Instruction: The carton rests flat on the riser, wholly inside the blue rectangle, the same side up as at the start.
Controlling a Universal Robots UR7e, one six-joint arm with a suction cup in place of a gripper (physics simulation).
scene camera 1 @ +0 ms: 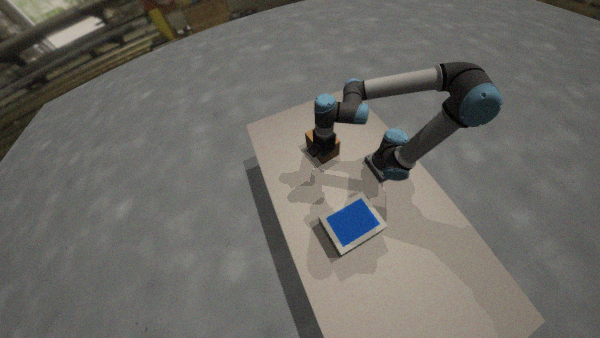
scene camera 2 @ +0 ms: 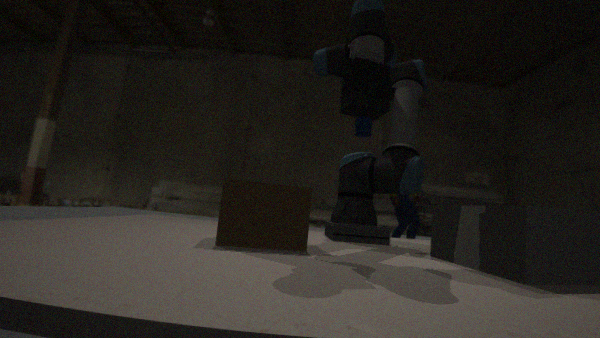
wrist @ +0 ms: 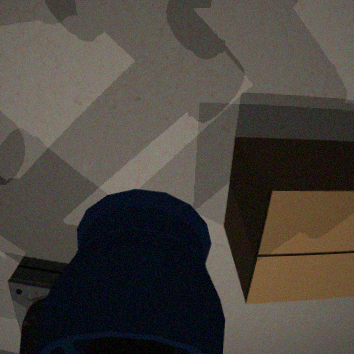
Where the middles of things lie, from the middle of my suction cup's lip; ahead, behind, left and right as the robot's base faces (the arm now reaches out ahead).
Scene:
My suction cup is 190 mm above the brown carton (scene camera 2: 259, 215), 170 mm to the left of it and 120 mm past it. Also, from my suction cup: riser (scene camera 2: 531, 245) (310 mm to the left, 200 mm below, 70 mm ahead).

